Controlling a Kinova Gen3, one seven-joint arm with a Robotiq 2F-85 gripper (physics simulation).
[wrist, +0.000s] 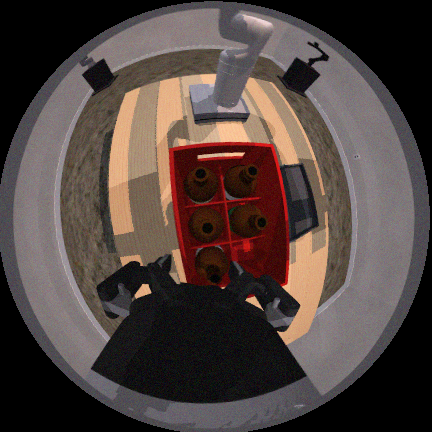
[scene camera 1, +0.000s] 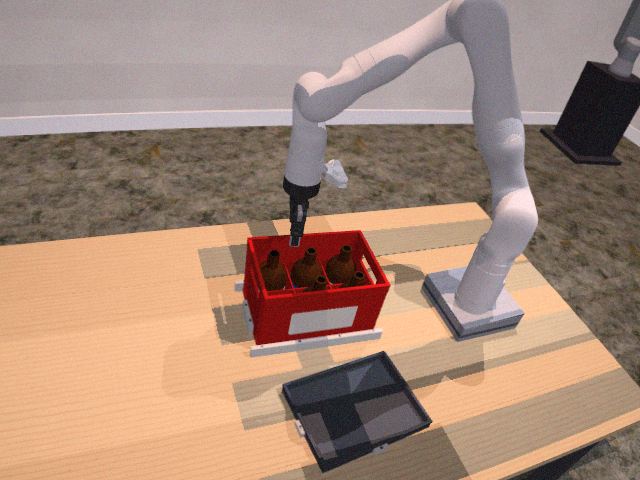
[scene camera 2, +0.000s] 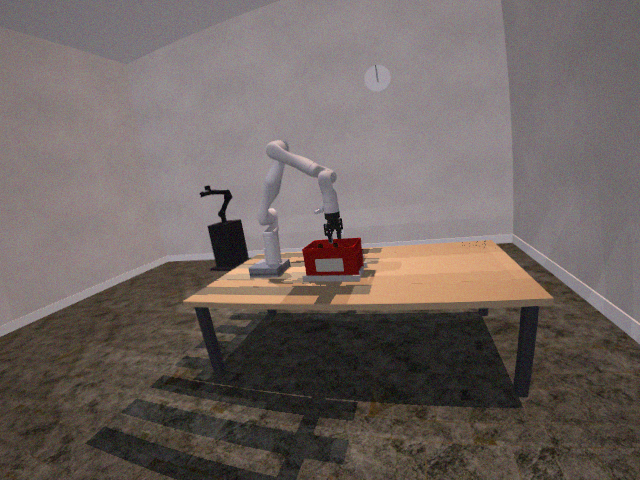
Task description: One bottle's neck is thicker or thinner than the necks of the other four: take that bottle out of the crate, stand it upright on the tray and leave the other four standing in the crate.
Scene:
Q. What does my gripper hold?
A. Nothing.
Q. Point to a red crate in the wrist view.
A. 270, 253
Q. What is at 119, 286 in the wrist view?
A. My gripper.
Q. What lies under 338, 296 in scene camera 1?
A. A red crate.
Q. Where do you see a dark tray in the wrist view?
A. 302, 217

